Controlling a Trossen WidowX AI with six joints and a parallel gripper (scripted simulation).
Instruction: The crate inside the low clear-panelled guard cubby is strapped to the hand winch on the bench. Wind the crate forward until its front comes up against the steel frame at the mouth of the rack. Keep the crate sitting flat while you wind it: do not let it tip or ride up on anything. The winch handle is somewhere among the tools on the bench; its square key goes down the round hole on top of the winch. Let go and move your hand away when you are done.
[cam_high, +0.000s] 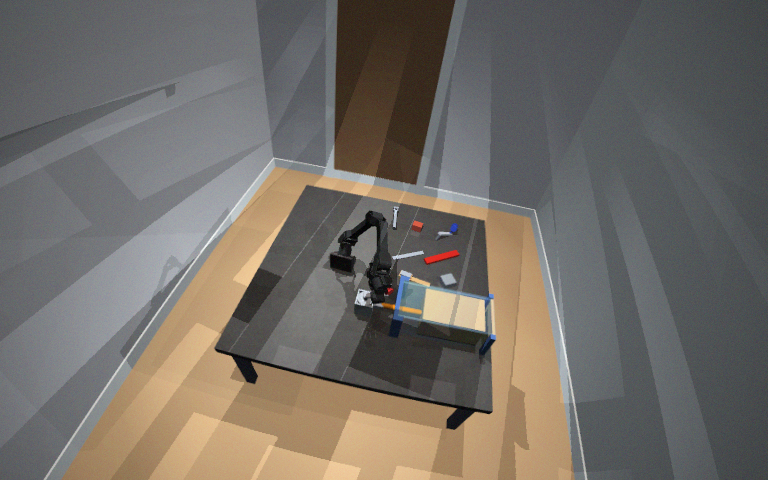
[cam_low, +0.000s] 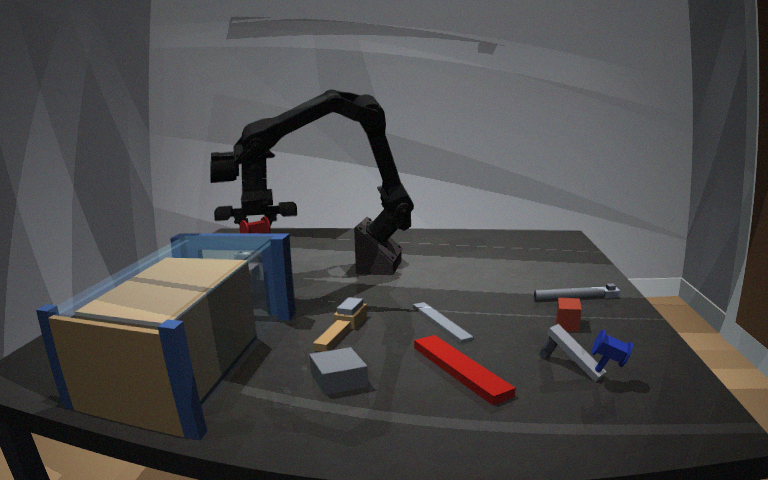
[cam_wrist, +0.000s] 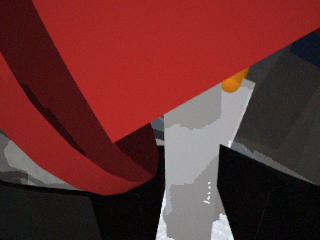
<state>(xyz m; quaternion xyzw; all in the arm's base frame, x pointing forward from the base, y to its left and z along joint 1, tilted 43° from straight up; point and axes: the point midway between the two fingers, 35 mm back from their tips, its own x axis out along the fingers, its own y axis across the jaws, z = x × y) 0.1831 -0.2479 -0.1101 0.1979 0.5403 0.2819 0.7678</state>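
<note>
Now: gripper tip 50 mm below the red spool-shaped grip, 50 mm short of it and 10 mm to the right of it. The rest, counted from my gripper tip: grey winch 70 mm below, 60 mm behind, 20 mm to the right; clear-panelled cubby 350 mm ahead, 60 mm to the right, 20 mm above; wooden-handled tool 200 mm to the left, 200 mm ahead, 80 mm below.
</note>
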